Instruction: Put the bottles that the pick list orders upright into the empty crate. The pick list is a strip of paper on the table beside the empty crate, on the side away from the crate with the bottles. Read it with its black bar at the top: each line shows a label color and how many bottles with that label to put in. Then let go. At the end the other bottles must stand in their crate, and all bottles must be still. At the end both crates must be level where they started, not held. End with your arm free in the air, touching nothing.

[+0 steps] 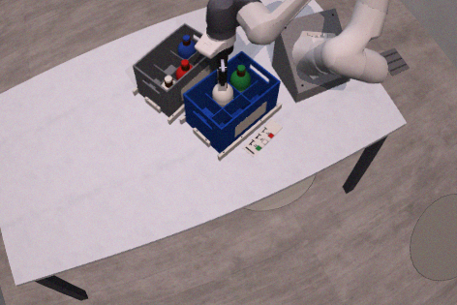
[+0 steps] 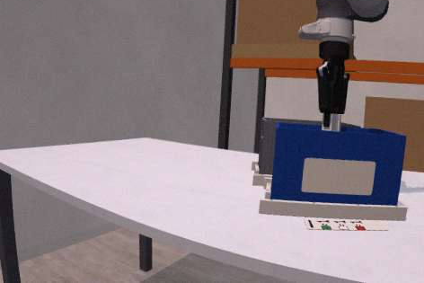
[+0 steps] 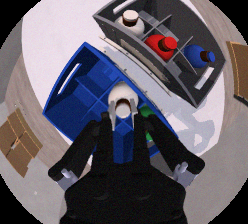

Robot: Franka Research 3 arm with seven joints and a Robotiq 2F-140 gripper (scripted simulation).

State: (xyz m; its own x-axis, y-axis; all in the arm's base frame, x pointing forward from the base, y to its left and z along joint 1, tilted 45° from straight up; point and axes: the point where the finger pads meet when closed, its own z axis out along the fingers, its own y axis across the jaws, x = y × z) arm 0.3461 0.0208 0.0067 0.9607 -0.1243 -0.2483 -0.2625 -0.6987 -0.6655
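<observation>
Now: the blue crate 20 mm behind my hand, 40 mm to the left of it and 90 mm below it. The rest, counted from my hand: green bottle (80 mm behind, 40 mm to the right, 90 mm below); grey crate (110 mm ahead, 160 mm to the right, 90 mm below); red bottle (90 mm ahead, 130 mm to the right, 90 mm below).
</observation>
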